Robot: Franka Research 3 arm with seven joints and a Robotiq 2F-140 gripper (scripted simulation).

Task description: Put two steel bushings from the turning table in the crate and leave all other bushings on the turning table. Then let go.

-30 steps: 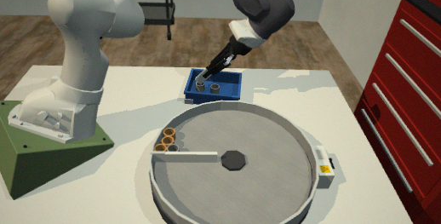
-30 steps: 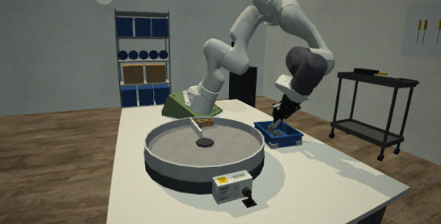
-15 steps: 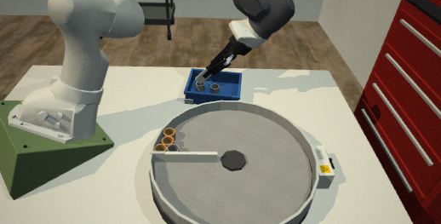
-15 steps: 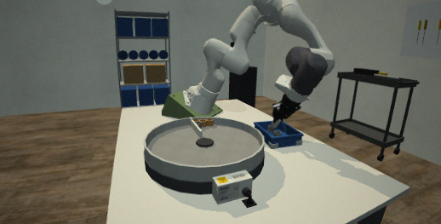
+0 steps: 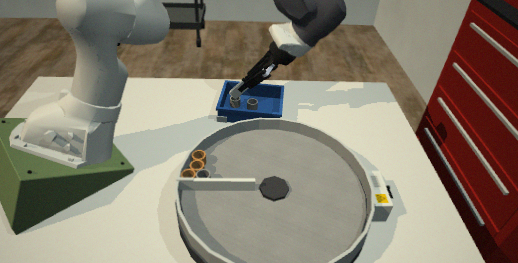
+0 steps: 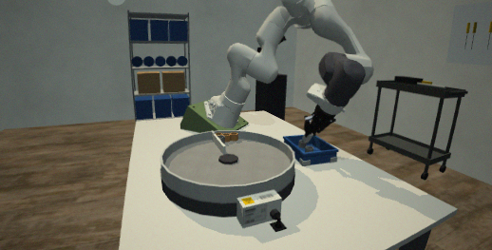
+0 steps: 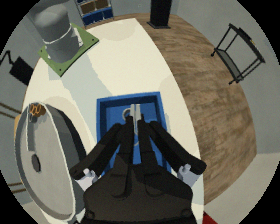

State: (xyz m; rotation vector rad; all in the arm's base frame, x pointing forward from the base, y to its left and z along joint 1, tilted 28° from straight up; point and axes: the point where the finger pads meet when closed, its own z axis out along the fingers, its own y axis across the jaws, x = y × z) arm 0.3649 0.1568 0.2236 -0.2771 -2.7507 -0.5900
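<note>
The blue crate is 4 cm below my hand, 3 cm ahead of it and 2 cm to the right of it. From my hand the other things lie so: turning table 38 cm to the right, 4 cm ahead, 1 cm below.
</note>
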